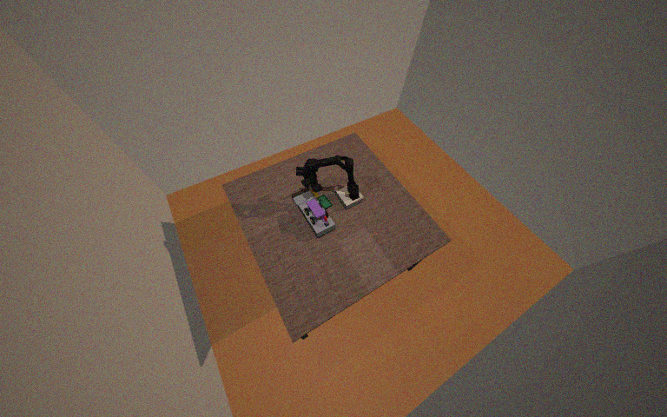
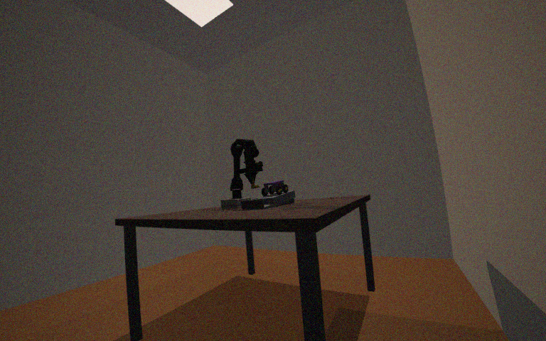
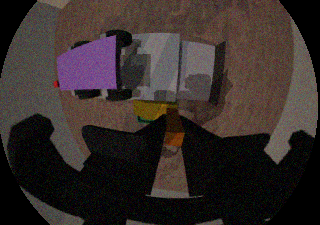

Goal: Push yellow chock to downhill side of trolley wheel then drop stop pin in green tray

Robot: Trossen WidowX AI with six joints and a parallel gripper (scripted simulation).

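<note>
My gripper tip is 3 cm short of the red-headed stop pin, 26 cm to the right of it and 2 cm above it. Also, from my gripper tip: yellow chock (2 cm to the left, 1 cm below); then purple trolley (6 cm ahead, 16 cm to the left, 4 cm below); then dark ramp edge strip (7 cm ahead, 10 cm to the right, 12 cm below).
</note>
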